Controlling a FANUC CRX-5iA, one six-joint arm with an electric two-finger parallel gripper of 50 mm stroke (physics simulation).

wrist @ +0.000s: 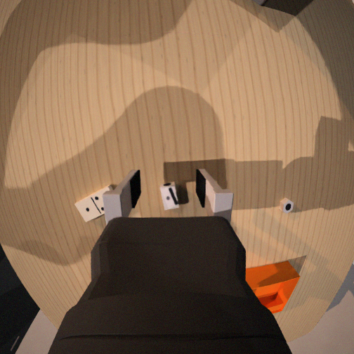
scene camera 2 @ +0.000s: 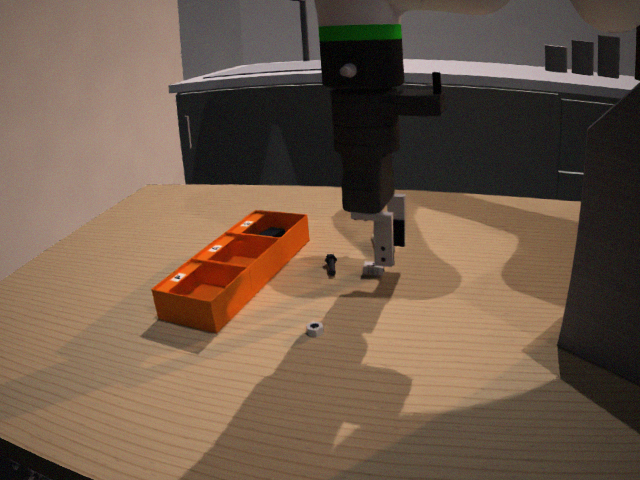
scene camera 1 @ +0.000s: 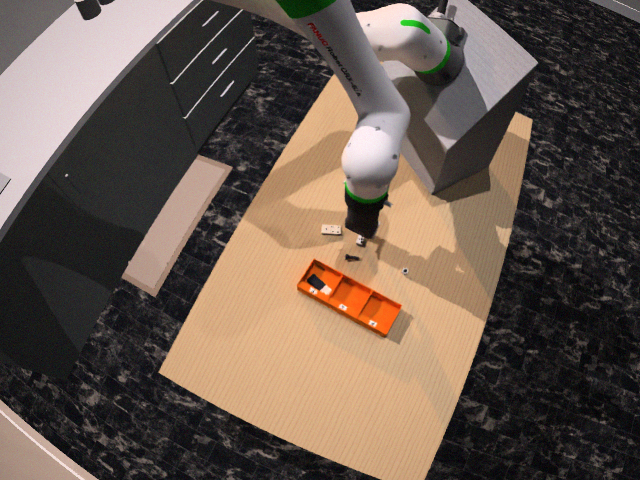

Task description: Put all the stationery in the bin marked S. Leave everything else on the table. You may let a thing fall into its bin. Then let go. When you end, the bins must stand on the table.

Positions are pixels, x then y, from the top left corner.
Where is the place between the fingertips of the gripper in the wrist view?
167,180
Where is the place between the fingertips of the gripper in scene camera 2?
At 390,254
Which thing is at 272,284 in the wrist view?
An orange three-part bin.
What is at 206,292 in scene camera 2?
An orange three-part bin.
